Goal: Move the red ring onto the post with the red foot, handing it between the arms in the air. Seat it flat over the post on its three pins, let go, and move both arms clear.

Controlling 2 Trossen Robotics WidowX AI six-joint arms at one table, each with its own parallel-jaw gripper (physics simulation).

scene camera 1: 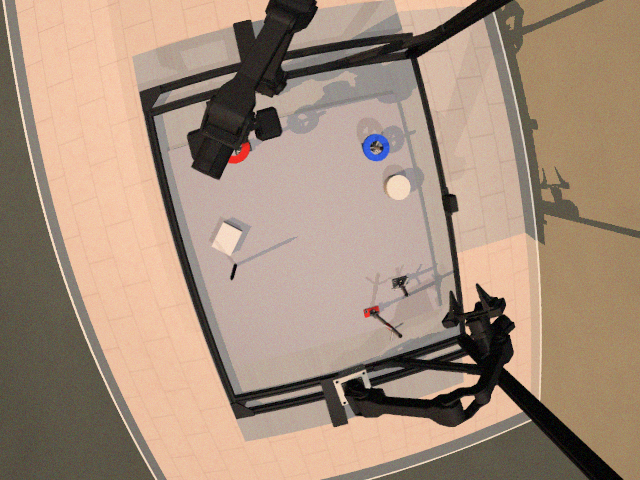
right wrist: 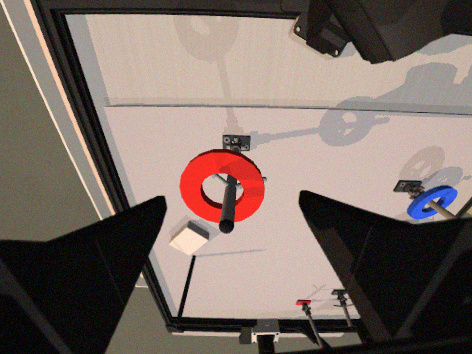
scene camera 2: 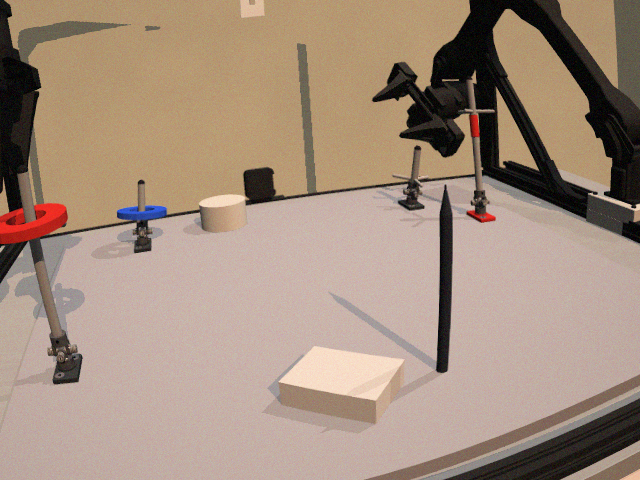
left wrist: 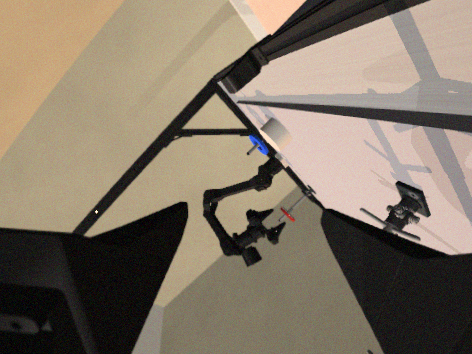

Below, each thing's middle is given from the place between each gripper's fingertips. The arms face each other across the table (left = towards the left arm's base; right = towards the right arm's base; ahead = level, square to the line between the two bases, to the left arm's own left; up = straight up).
I see my left gripper 220 mm short of the red-footed post (scene camera 2: 473,118), 40 mm to the right of it and 10 mm above it. Also, from my left hand: black rod (scene camera 2: 446,216) (560 mm ahead, 210 mm to the right, 40 mm below); cream cylinder (scene camera 2: 223,213) (100 mm ahead, 290 mm to the right, 100 mm below); red ring (right wrist: 214,161) (470 mm ahead, 500 mm to the right, 20 mm above).
I see my right gripper 10 mm short of the red ring, 10 mm to the right of it and 30 mm above it. The rest, counted from my right hand: black rod: 100 mm ahead, 300 mm to the left, 100 mm below; then cream cylinder: 360 mm behind, 220 mm to the left, 150 mm below; then red-footed post: 240 mm behind, 540 mm to the left, 60 mm below.
